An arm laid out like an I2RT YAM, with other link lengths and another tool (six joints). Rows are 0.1 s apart.
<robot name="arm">
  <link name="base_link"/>
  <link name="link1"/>
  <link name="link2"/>
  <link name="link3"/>
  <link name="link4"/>
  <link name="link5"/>
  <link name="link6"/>
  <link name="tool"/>
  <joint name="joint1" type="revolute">
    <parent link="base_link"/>
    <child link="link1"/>
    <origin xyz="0 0 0.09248" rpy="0 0 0"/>
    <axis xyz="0 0 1"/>
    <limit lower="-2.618" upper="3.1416"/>
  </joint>
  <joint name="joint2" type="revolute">
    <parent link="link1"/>
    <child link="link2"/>
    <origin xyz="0.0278 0.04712 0.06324" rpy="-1.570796 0 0"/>
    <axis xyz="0 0 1"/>
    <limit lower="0" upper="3.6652"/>
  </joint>
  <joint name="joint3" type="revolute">
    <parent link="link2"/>
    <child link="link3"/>
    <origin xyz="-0.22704 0 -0.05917" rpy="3.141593 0 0"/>
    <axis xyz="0 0 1"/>
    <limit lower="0" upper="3.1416"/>
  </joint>
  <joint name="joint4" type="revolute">
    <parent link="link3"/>
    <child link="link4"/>
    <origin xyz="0.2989 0.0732 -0.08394" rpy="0 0 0"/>
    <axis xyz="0 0 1"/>
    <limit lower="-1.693" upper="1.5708"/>
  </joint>
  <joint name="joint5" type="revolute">
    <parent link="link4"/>
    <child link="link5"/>
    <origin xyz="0.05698 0.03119 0.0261" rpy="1.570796 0 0"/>
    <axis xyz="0 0 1"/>
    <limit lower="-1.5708" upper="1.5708"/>
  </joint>
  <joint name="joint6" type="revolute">
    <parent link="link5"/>
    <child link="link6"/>
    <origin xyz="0.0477 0 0.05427" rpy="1.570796 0 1.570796"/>
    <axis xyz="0 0 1"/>
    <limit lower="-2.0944" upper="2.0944"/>
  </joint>
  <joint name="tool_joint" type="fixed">
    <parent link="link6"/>
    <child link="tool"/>
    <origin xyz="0.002 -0.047 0.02" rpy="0 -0.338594 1.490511"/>
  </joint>
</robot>
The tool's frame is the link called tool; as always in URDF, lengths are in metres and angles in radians.
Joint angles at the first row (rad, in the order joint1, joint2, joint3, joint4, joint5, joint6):
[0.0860, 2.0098, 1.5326, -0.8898, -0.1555, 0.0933]
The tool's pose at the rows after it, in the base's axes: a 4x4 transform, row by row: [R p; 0 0 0 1], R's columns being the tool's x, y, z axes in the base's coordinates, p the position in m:
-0.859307 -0.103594 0.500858 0.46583; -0.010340 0.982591 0.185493 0.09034; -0.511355 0.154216 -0.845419 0.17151; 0 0 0 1
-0.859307 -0.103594 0.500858 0.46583; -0.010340 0.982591 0.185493 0.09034; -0.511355 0.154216 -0.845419 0.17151; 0 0 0 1
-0.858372 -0.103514 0.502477 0.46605; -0.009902 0.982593 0.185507 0.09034; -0.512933 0.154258 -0.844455 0.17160; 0 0 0 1
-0.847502 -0.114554 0.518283 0.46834; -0.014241 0.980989 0.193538 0.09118; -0.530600 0.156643 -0.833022 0.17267; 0 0 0 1
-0.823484 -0.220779 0.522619 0.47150; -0.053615 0.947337 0.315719 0.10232; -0.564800 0.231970 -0.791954 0.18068; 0 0 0 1
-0.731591 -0.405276 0.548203 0.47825; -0.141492 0.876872 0.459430 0.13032; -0.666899 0.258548 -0.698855 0.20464; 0 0 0 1
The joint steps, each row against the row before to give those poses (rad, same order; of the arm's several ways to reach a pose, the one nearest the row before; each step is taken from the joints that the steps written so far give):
[0.0000, 0.0000, 0.0000, 0.0012, 0.0001, 0.0000]
[0.0000, 0.0000, 0.0000, 0.0000, 0.0000, 0.0000]
[0.0000, 0.0000, -0.0001, 0.0019, -0.0001, 0.0004]
[0.0000, 0.0000, 0.0001, 0.0198, -0.0045, -0.0073]
[0.0004, 0.0000, 0.0156, 0.0118, -0.1030, -0.0816]
[0.0324, -0.0004, 0.0493, 0.0427, -0.0958, -0.1187]

